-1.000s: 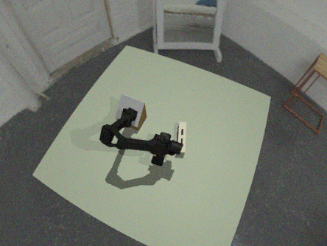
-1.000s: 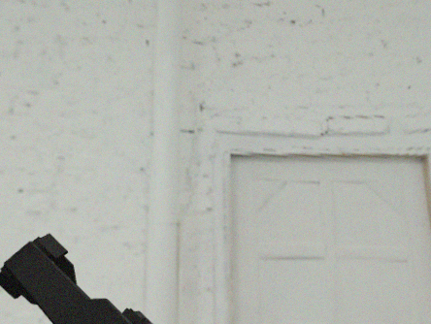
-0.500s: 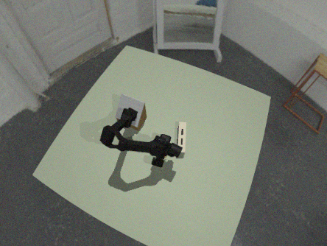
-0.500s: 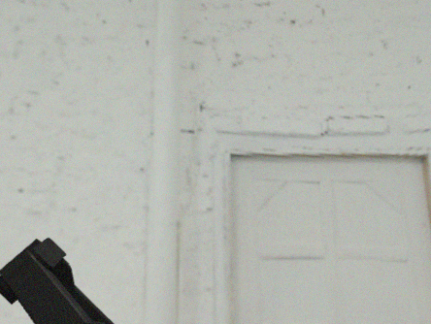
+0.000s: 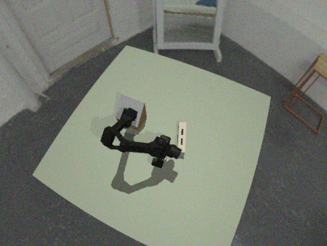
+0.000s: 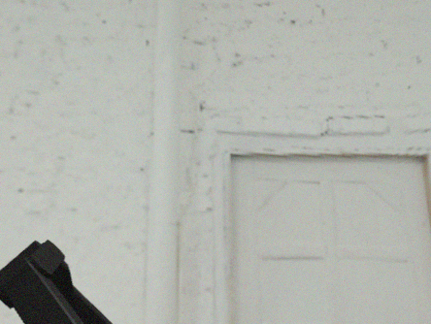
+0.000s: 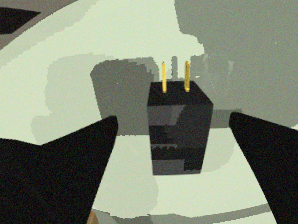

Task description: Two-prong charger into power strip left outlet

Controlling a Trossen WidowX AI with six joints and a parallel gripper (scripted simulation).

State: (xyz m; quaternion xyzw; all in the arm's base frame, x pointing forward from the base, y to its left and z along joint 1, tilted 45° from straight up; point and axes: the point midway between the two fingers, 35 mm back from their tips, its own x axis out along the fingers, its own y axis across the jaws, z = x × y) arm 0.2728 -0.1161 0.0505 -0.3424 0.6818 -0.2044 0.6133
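The two-prong charger lies 2 cm ahead of my gripper tip and 1 cm above it.
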